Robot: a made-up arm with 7 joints. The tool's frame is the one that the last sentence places.
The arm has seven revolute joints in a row. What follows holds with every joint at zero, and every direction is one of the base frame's.
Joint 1 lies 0.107 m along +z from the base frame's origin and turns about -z.
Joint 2 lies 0.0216 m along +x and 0.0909 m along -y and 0.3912 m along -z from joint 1 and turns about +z.
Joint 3 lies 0.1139 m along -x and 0.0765 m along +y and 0.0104 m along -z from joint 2 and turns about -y.
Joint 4 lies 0.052 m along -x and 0.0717 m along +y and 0.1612 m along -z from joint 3 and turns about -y.
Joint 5 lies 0.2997 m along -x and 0.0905 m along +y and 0.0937 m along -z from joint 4 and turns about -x.
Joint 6 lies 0.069 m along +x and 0.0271 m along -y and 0.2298 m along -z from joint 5 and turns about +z.
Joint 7 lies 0.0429 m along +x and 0.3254 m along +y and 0.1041 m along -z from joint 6 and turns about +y.
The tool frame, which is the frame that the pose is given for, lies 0.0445 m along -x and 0.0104 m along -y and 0.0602 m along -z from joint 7; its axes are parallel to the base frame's.
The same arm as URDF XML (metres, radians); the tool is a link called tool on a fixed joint. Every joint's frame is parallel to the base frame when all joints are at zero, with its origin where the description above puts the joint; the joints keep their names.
<robot name="arm">
  <joint name="joint 1" type="continuous">
    <parent link="base_link"/>
    <child link="link1"/>
    <origin xyz="0 0 0.107" rpy="0 0 0"/>
    <axis xyz="0 0 -1"/>
  </joint>
  <joint name="joint 2" type="continuous">
    <parent link="link1"/>
    <child link="link2"/>
    <origin xyz="0.0216 -0.0909 -0.3912" rpy="0 0 0"/>
    <axis xyz="0 0 1"/>
  </joint>
  <joint name="joint 3" type="continuous">
    <parent link="link2"/>
    <child link="link3"/>
    <origin xyz="-0.1139 0.0765 -0.0104" rpy="0 0 0"/>
    <axis xyz="0 -1 0"/>
  </joint>
  <joint name="joint 4" type="continuous">
    <parent link="link3"/>
    <child link="link4"/>
    <origin xyz="-0.052 0.0717 -0.1612" rpy="0 0 0"/>
    <axis xyz="0 -1 0"/>
  </joint>
  <joint name="joint 5" type="continuous">
    <parent link="link4"/>
    <child link="link5"/>
    <origin xyz="-0.2997 0.0905 -0.0937" rpy="0 0 0"/>
    <axis xyz="-1 0 0"/>
  </joint>
  <joint name="joint 6" type="continuous">
    <parent link="link5"/>
    <child link="link6"/>
    <origin xyz="0.069 -0.0271 -0.2298" rpy="0 0 0"/>
    <axis xyz="0 0 1"/>
  </joint>
  <joint name="joint 7" type="continuous">
    <parent link="link6"/>
    <child link="link7"/>
    <origin xyz="0.0429 0.3254 -0.1041" rpy="0 0 0"/>
    <axis xyz="0 1 0"/>
  </joint>
  <joint name="tool_joint" type="fixed">
    <parent link="link7"/>
    <child link="tool"/>
    <origin xyz="-0.0445 -0.0104 -0.0602" rpy="0 0 0"/>
  </joint>
  <link name="base_link"/>
  <link name="link1"/>
  <link name="link2"/>
  <link name="link3"/>
  <link name="link4"/>
  <link name="link5"/>
  <link name="link6"/>
  <link name="link7"/>
  <link name="tool"/>
</robot>

